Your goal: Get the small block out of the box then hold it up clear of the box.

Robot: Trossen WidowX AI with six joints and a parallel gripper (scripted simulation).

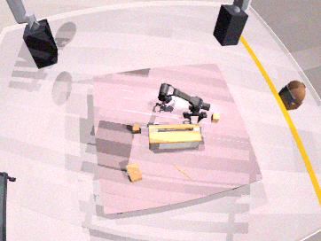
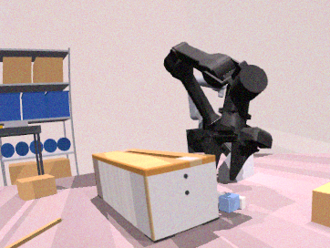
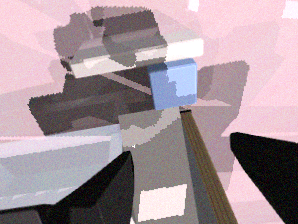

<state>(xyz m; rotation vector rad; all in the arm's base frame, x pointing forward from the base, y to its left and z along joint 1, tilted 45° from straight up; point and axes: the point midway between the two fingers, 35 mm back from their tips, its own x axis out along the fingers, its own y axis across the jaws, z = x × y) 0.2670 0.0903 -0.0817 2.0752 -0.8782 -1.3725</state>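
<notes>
Right now my gripper tip is 6 cm above the block, 1 cm to the right of it and 1 cm past it. The rest, counted from my gripper tip: flat tan piece 56 cm to the right, 24 cm ahead, 4 cm below; then thin stick 33 cm ahead, 21 cm to the right, 7 cm below; then box 18 cm to the right, 2 cm ahead, 1 cm below.
</notes>
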